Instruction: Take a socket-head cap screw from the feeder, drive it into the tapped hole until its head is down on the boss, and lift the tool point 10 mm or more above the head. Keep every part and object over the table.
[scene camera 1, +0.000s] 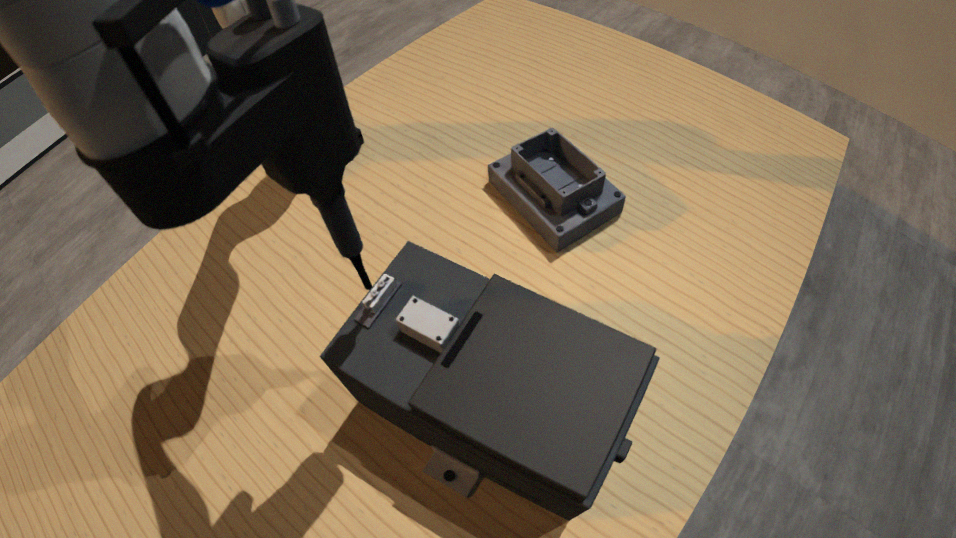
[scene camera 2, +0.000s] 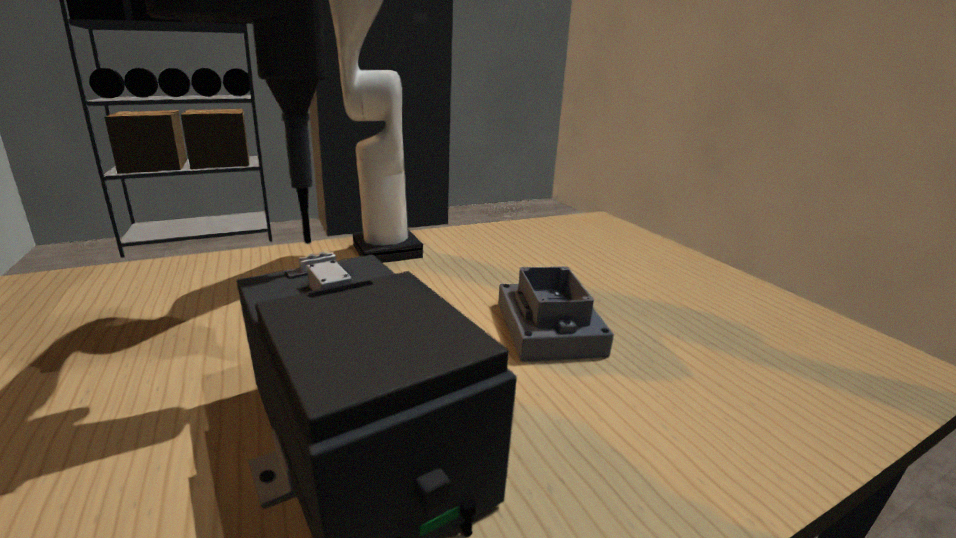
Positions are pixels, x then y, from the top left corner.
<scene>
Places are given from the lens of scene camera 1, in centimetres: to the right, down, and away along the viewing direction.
grey base block (scene camera 1: 576, 225): 13, -6, 66
</scene>
